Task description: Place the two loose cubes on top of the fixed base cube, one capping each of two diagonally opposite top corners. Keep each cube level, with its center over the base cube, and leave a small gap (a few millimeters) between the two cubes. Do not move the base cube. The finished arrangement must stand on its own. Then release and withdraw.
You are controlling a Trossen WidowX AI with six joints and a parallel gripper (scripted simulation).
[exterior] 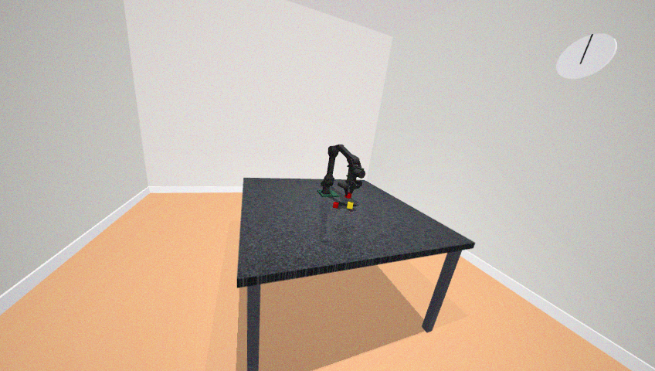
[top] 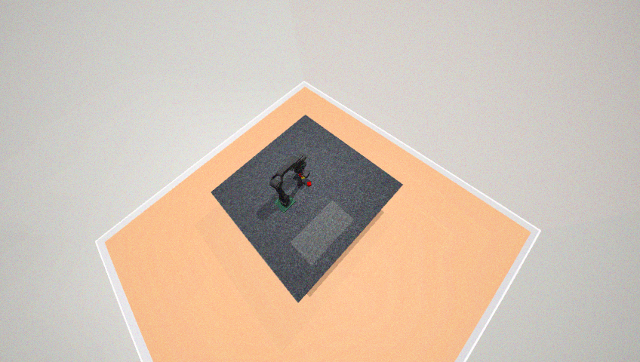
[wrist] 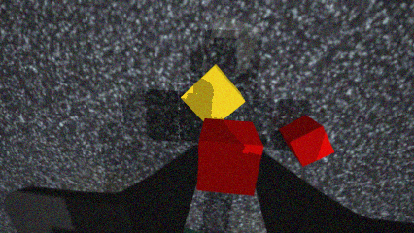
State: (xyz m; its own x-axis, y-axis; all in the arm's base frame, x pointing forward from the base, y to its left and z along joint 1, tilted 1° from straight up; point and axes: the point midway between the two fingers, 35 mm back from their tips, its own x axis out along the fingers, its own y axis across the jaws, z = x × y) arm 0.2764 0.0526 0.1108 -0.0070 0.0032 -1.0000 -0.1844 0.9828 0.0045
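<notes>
My gripper tip is 7 cm above the yellow cube, 2 cm to the right of it and 2 cm short of it.
</notes>
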